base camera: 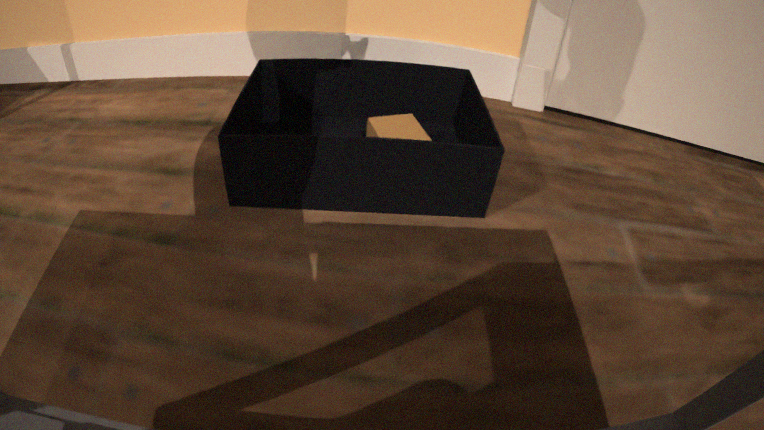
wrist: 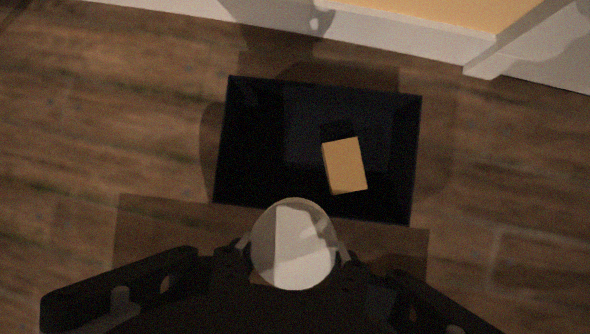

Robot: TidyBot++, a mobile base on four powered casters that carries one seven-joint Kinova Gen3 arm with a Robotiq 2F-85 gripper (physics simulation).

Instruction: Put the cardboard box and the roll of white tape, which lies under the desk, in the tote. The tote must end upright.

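Places are measured from the arm's base along level axes (x ahead, y left, z up), in metres.
Pixels of known places: gripper, fingertip midpoint: (wrist: 293, 251).
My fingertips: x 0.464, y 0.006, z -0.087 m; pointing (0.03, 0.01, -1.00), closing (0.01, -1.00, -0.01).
Observation:
For each thing: its top centre in the pictures, then the offset to it from my fingertips. Level surfaces: height alone.
- black tote, top centre: (base camera: 362, 91) (wrist: 317, 149) 0.092 m ahead, 0.016 m right, 0.210 m down
- cardboard box, top centre: (base camera: 402, 134) (wrist: 345, 165) 0.074 m ahead, 0.067 m right, 0.257 m down
- white tape, top centre: (wrist: 293, 246) 0.011 m ahead, 0.000 m left, 0.025 m up
- wooden floor, surface height: 0.310 m down
A black tote (base camera: 395, 178) (wrist: 250, 150) stands upright on the floor near the wall. The cardboard box (base camera: 398, 127) (wrist: 345, 166) lies inside it, right of its middle. In the wrist view my gripper (wrist: 293, 251) is shut on the roll of white tape (wrist: 300, 250), which shows as a round white disc between the fingertips. The roll appears in front of the tote's near edge in that view, above the floor. The gripper and the roll do not show in the base camera view.
A white baseboard (base camera: 160, 56) (wrist: 400, 45) and an orange wall (base camera: 160, 18) run behind the tote. A white door (base camera: 684, 69) is at the right in the base camera view. Shadows, including the arm's, fall on the wooden floor (base camera: 668, 331) in front of the tote.

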